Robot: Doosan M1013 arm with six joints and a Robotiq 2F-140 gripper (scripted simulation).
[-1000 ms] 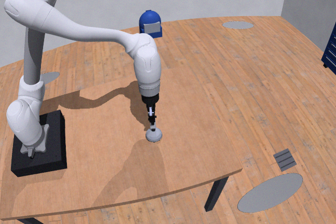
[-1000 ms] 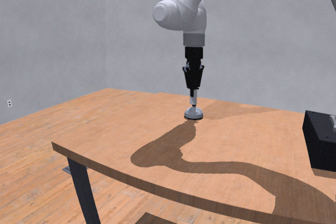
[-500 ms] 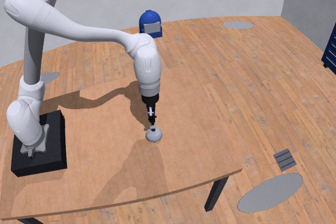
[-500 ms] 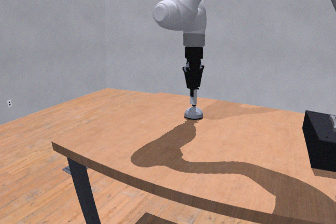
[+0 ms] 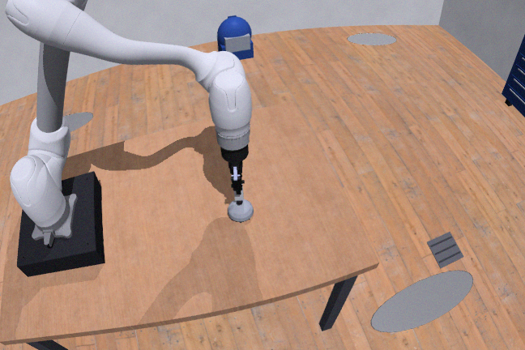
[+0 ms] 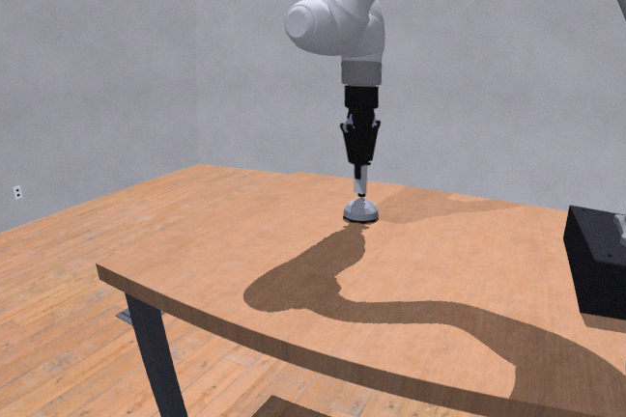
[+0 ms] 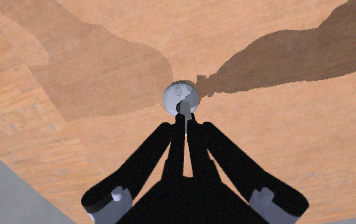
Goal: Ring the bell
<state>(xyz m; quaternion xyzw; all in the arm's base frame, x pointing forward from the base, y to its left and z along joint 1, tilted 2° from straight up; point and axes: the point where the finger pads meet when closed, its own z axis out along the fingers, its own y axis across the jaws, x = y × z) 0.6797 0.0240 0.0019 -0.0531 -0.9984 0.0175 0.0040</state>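
The black button is 10 mm to the right of my hand and 40 mm below it. Also, from my hand: small grey dome bell: 10 mm to the right, 60 mm below.
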